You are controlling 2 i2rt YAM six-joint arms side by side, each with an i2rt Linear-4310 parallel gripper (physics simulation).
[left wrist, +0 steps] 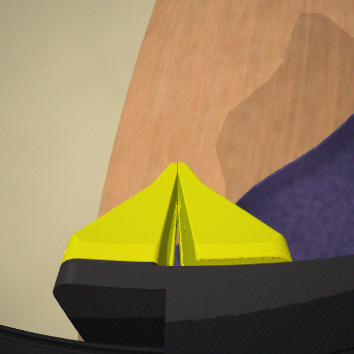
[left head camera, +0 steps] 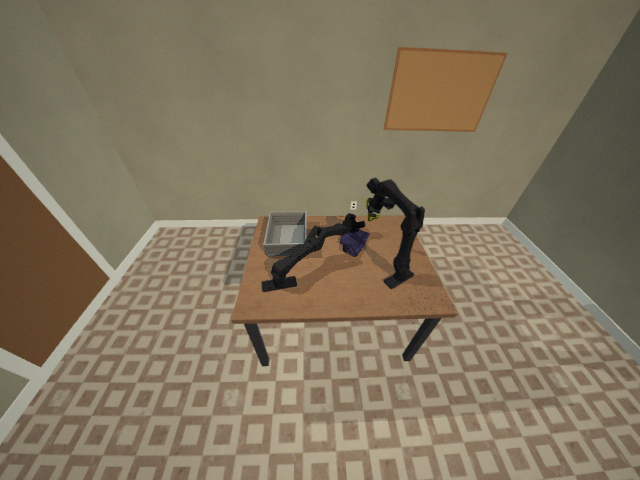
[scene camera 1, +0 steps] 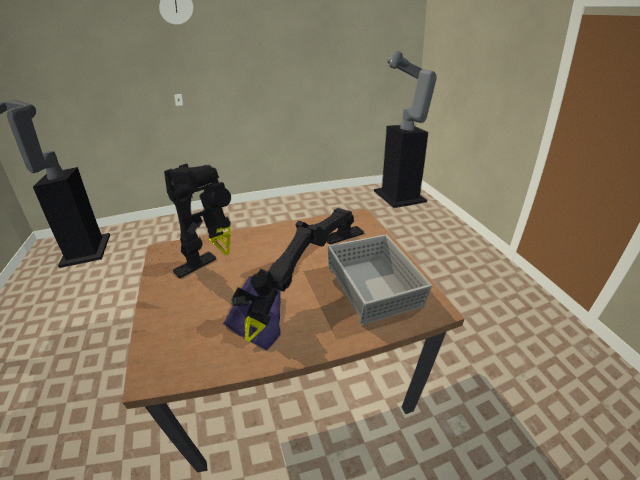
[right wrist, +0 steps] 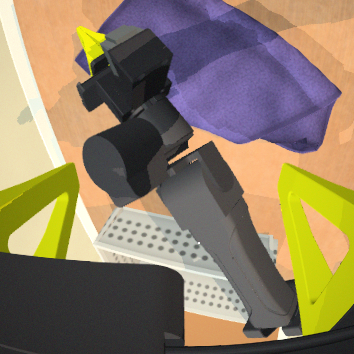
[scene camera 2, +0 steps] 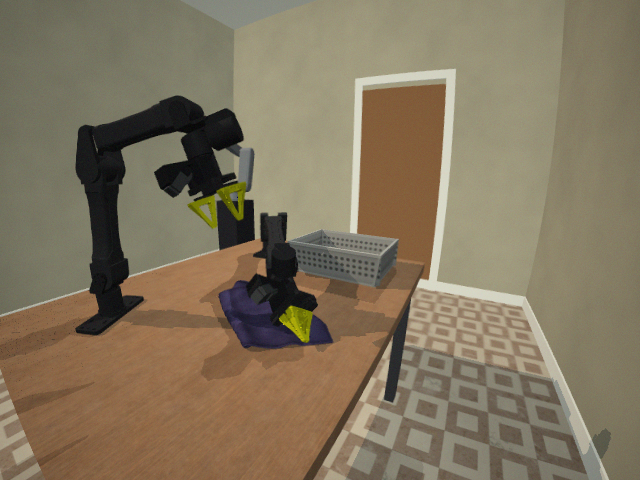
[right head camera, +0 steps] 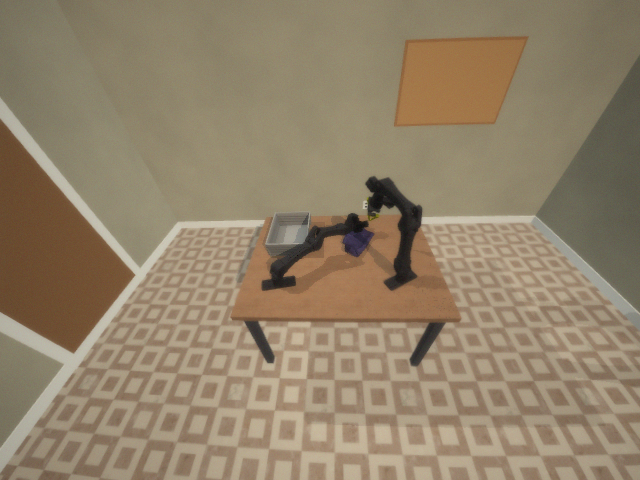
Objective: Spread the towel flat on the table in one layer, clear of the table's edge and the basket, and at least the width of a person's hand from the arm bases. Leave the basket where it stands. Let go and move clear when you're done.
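Note:
The purple towel (left head camera: 354, 243) (right head camera: 357, 243) (scene camera 1: 269, 328) (scene camera 2: 258, 330) (left wrist: 315, 210) (right wrist: 240, 80) lies wrinkled and partly folded over on the table (left head camera: 341, 304) (scene camera 1: 180, 361) (scene camera 2: 155, 403), and the left wrist hides part of it. My left gripper (scene camera 1: 248, 339) (scene camera 2: 306, 339) (left wrist: 177, 174) (right wrist: 78, 28) is low at the towel's outer edge with its fingertips together. In the left wrist view no cloth shows between the tips; towel lies behind the right finger. My right gripper (scene camera 1: 226, 252) (scene camera 2: 227, 223) is open and empty, high above the table.
The grey basket (left head camera: 281, 250) (scene camera 1: 398, 304) (scene camera 2: 336, 263) (right wrist: 150, 235) stands on the table beside the left arm, apart from the towel. The table's edge runs close beyond the left gripper. Two grey arms on black pedestals (scene camera 1: 404, 165) (scene camera 1: 72, 217) stand behind the table in scene camera 1.

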